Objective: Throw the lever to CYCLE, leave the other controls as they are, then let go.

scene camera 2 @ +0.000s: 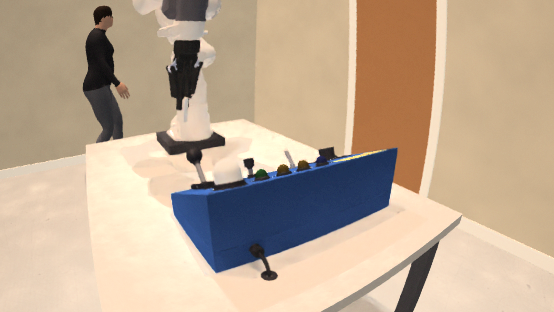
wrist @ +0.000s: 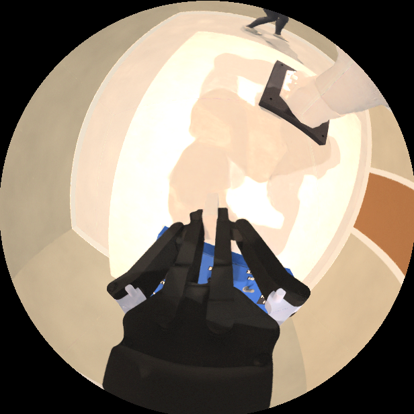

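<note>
The lever (scene camera 2: 194, 156), with a black ball knob on a pale shaft, stands at the near left end of the blue control box (scene camera 2: 300, 210) (wrist: 237, 256). In the scene view its knob leans toward the robot base. In the wrist view the lever does not show, and the gripper covers much of the box. The CYCLE label cannot be read. My gripper (scene camera 2: 183, 107) (wrist: 213, 201) is shut and empty. In the scene view it hangs above the level of the lever knob and apart from it, on the robot's side.
On the box stand a white dome (scene camera 2: 227, 171), a small black knob (scene camera 2: 249, 163), green (scene camera 2: 261, 173) and blue (scene camera 2: 321, 160) buttons, two yellow buttons, a toggle (scene camera 2: 289, 159) and a black dial (scene camera 2: 326, 152). A cable (scene camera 2: 265, 261) leaves its back. A person (scene camera 2: 100, 60) stands behind the table (scene camera 2: 125, 240).
</note>
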